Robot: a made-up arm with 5 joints. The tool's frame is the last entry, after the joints. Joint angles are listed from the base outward.
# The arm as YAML. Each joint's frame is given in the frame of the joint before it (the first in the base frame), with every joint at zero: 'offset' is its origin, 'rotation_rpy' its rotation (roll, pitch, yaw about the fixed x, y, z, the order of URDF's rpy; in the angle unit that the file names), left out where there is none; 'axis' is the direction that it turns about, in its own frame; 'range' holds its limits. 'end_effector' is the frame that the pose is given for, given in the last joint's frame.
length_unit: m
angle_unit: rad
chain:
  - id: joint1
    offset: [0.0, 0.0, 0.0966]
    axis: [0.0, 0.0, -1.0]
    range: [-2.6, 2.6]
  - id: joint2
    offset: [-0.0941, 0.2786, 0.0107]
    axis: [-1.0, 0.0, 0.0]
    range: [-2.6, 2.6]
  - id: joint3
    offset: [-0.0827, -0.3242, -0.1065]
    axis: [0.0, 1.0, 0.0]
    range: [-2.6, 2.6]
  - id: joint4
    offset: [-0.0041, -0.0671, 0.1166]
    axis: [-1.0, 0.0, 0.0]
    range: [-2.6, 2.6]
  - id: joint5
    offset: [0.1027, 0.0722, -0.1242]
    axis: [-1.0, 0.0, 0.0]
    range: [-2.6, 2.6]
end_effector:
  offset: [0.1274, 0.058, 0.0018]
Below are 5 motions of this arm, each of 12 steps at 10 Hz.
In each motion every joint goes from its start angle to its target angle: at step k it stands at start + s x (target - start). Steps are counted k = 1, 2, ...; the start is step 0. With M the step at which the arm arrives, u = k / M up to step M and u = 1 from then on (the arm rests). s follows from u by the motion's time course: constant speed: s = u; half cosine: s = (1 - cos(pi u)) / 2; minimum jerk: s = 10 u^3 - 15 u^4 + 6 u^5.
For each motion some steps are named. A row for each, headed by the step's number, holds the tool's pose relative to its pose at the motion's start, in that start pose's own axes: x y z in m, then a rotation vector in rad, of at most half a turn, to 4 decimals.
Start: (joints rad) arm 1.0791 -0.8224 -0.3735 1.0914 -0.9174
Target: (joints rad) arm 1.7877 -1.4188 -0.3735 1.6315 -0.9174
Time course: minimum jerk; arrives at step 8
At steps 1, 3, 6, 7, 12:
1: -0.0010 -0.0005 -0.0034 -0.0026 -0.0063 -0.0120
3: -0.0115 -0.0032 -0.0610 -0.0397 -0.1064 -0.2044
6: 0.0294 0.0116 -0.1997 -0.0901 -0.3311 -0.6521
7: 0.0440 0.0137 -0.2170 -0.0923 -0.3616 -0.7127
12: 0.0469 0.0140 -0.2201 -0.0925 -0.3671 -0.7238

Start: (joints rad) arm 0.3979 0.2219 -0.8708 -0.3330 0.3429
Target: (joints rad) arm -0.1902 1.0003 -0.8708 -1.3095 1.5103
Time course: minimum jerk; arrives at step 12
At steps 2, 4, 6, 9, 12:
2: 0.0033 0.0044 0.0086 -0.0090 -0.0053 0.0341
4: 0.0140 0.0258 0.0528 -0.0548 -0.0429 0.1996
6: 0.0109 0.0550 0.1323 -0.1355 -0.1467 0.4625
9: -0.0301 0.0698 0.2450 -0.2531 -0.3677 0.7832
12: -0.0465 0.0675 0.2736 -0.2849 -0.4396 0.8572

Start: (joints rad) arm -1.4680 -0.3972 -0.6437 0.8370 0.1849
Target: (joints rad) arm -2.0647 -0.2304 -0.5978 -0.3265 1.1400
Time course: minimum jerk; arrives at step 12
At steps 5, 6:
5: 0.0130 0.0347 0.0599 0.1402 -0.1082 0.1801
6: 0.0125 0.0409 0.0909 0.2020 -0.1551 0.2601

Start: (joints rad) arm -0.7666 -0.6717 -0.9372 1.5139 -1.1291
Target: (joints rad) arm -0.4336 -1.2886 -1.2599 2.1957 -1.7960
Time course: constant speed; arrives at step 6
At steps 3, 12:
3: -0.1530 -0.0129 -0.0130 0.0580 -0.1396 -0.4054
12: -0.3175 0.0560 -0.0404 0.0976 -0.3037 -0.8154

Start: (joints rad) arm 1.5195 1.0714 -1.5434 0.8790 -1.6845
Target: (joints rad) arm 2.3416 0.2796 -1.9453 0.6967 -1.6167
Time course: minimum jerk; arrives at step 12
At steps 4, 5, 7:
4: -0.0390 -0.0008 -0.0102 -0.0734 -0.0786 -0.1562
5: -0.0633 0.0098 -0.0171 -0.1415 -0.1322 -0.2468
7: -0.1067 0.0609 -0.0412 -0.3478 -0.2498 -0.4102

